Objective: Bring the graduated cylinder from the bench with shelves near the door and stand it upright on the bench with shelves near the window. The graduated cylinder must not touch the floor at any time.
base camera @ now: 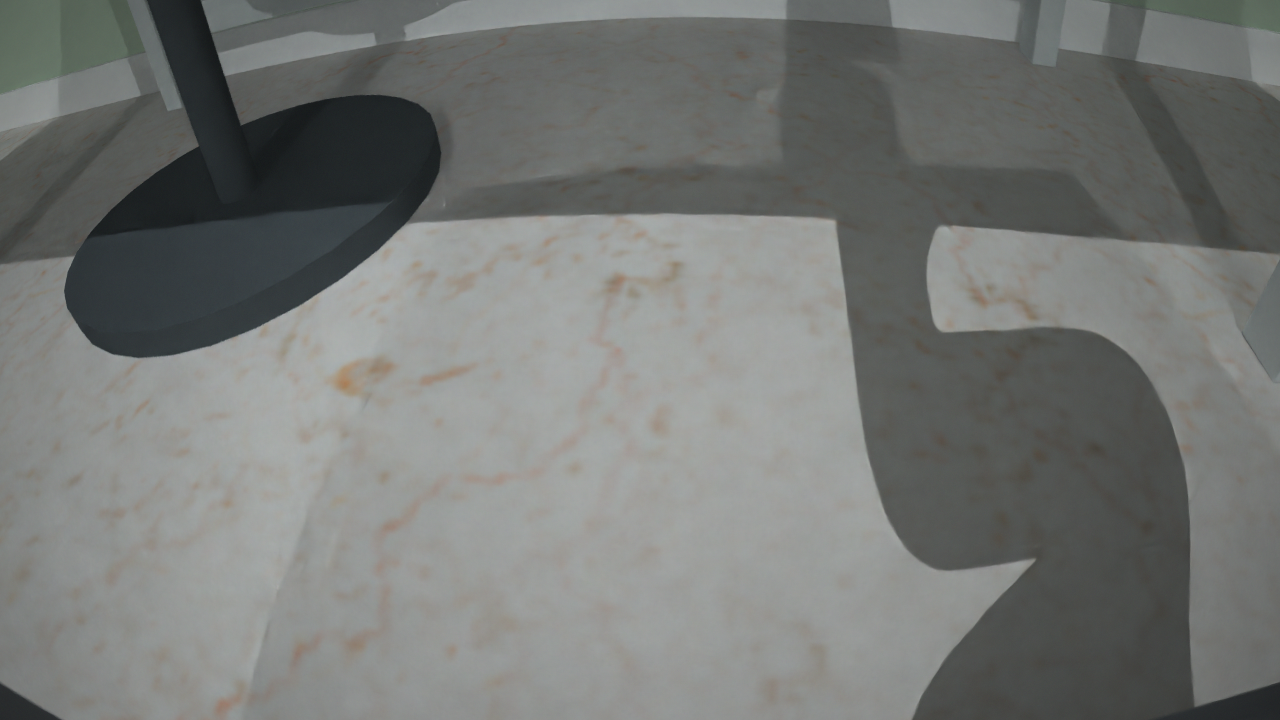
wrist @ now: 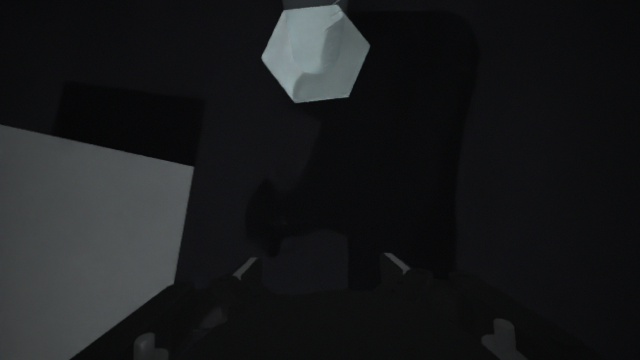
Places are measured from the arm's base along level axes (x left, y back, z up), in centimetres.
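Where they show: gripper, fingertip midpoint: [wrist: 321, 269].
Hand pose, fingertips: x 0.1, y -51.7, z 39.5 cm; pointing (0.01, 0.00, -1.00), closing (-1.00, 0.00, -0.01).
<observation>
Things, the pixels of their top centre, and the offset from my fingertips. "*": a spot on its surface instead. Level surfaces: height alone.
- pale hexagonal shape, surface spot: [wrist: 315, 54] * dx +0.0, dy -16.0, dz +0.3 cm
- dark round foot with a pole, surface spot: [base camera: 251, 228] * dx +38.7, dy -12.8, dz -76.1 cm
- marble floor, surface height: dz -79.1 cm
- grey panel, surface spot: [wrist: 122, 234] * dx +11.8, dy -3.3, dz +2.8 cm
In the wrist view a pale hexagonal shape [wrist: 315, 54] shows at the top middle, with a tube-like part and faint marks on it. It looks like the graduated cylinder's foot, in a very dark space. My gripper [wrist: 321, 269] is open and empty. Its two pale fingertips show at the bottom left and bottom right of the wrist view, well short of the pale shape. The base camera shows neither the cylinder nor the gripper.
A dark round foot with a pole [base camera: 251, 228] stands on the marble floor [base camera: 597, 475] at the left. Pale furniture legs [base camera: 1042, 34] stand at the far edge. A grey panel [wrist: 122, 234] fills the left of the wrist view.
</observation>
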